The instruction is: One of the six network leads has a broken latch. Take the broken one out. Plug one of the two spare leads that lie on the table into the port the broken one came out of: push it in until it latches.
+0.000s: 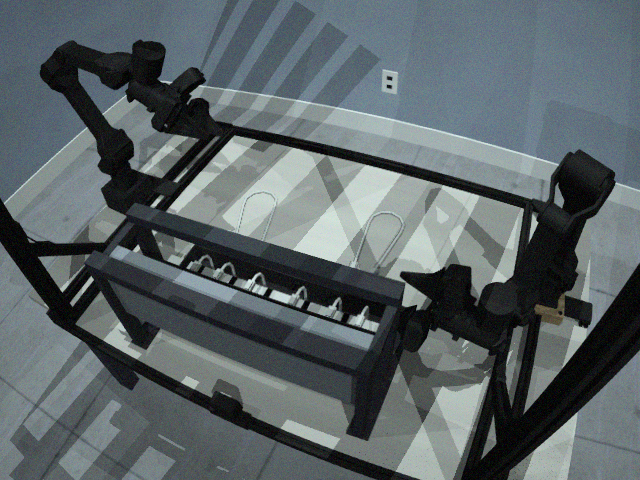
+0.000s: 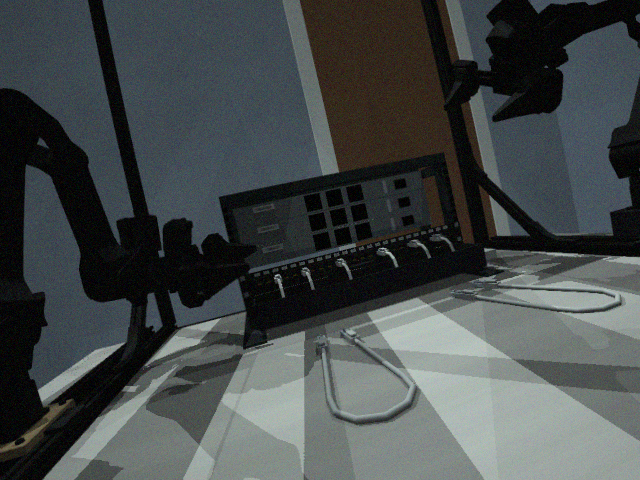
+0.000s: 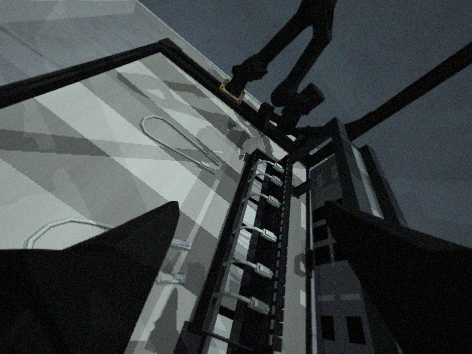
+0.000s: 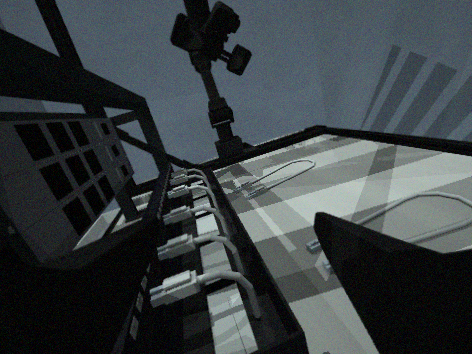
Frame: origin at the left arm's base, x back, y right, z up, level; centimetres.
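Seen in the pictures: left gripper, fingertip midpoint: (image 1: 216,136) (image 2: 467,113) (image 3: 251,207) (image 4: 222,57); right gripper, fingertip midpoint: (image 2: 253,256) (image 3: 278,138) (image 4: 237,222); left arm's base at its link origin: (image 1: 124,182) (image 4: 227,140); right arm's base at its link origin: (image 1: 544,293) (image 2: 5,431) (image 3: 233,90).
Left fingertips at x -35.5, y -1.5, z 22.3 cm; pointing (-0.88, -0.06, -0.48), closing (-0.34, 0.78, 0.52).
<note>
Pixels of each thing's middle, then the offset from my left fingertips to it. "*": a spot on its surface instead.
- dark rack at the middle of its body: (image 4: 135,186) (image 1: 255,300) (image 2: 350,236) (image 3: 301,220) dy +19.2, dx -19.2, dz -15.9 cm
- mid-row plug at a spot on its surface: (image 2: 383,252) (image 3: 263,229) * dy +13.4, dx -14.6, dz -20.2 cm
- spare lead at a spot on its surface: (image 2: 361,419) (image 1: 399,216) * dy -22.7, dx -29.7, dz -28.6 cm
- rack's upper panel with dark square openings, surface spot: (image 2: 337,215) * dy +24.8, dx -20.0, dz -11.0 cm
Six white leads sit plugged in a row in the dark rack (image 1: 263,249) (image 2: 330,181); one mid-row plug (image 1: 258,281) (image 2: 383,252) (image 3: 268,234) is marked. Their latches are too small to tell apart. One spare lead (image 1: 387,212) (image 2: 361,419) (image 4: 425,194) lies looped on the table behind the rack. The other spare lead (image 1: 261,192) (image 2: 568,310) (image 4: 295,162) lies nearer the left arm. My right gripper (image 1: 405,293) (image 2: 251,258) (image 4: 237,222) is open at the rack's end, beside the row, holding nothing. My left gripper (image 2: 470,111) (image 3: 251,207) is open and empty, high and away from the rack.
The rack's upper panel with dark square openings (image 2: 337,215) stands above the port row. A dark bar (image 1: 263,249) runs behind the plugs. A black frame (image 1: 361,158) borders the table, with posts rising at its corners.
</note>
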